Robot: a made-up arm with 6 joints.
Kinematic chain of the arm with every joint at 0, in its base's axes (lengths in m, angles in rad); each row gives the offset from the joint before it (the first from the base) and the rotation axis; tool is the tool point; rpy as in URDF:
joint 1: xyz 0 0 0.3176 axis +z
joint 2: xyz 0 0 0 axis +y
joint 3: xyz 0.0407 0 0.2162 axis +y
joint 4: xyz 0.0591 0 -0.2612 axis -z
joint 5: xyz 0 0 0 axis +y
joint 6: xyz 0.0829 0 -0.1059 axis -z
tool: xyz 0 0 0 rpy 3.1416 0 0
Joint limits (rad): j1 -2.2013..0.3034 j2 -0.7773..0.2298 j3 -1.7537..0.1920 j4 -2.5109..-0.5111 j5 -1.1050..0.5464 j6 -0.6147..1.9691
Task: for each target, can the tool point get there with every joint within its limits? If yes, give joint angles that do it. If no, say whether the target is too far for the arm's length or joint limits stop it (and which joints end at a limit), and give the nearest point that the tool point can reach.
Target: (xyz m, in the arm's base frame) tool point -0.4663 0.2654 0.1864
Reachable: no: joint limits stop it (at a limit: joint 1, joint 2, joint 3) | nearest point -0.0847 0.0712 0.2397 | short by 0.431 m
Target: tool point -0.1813 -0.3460 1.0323
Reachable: no: too far | nearest point -0.1248 -0.2382 0.8097 | short by 0.254 m
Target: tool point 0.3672 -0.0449 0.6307
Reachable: yes | joints -0.4436 -0.0390 -1.5537 -1.3249 -0.4484 -0.0588
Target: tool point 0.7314 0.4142 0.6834
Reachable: no: too far | nearest point 0.4396 0.1860 0.5964 | short by 0.381 m
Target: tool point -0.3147 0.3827 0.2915
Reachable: no: joint limits stop it (at a limit: joint 1, joint 2, joint 3) | nearest point -0.0576 0.1086 0.2656 | short by 0.377 m
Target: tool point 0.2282 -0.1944 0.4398
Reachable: yes | joints -0.8554 -0.6061 -0.5789 -1.2811 0.3097 1.4070
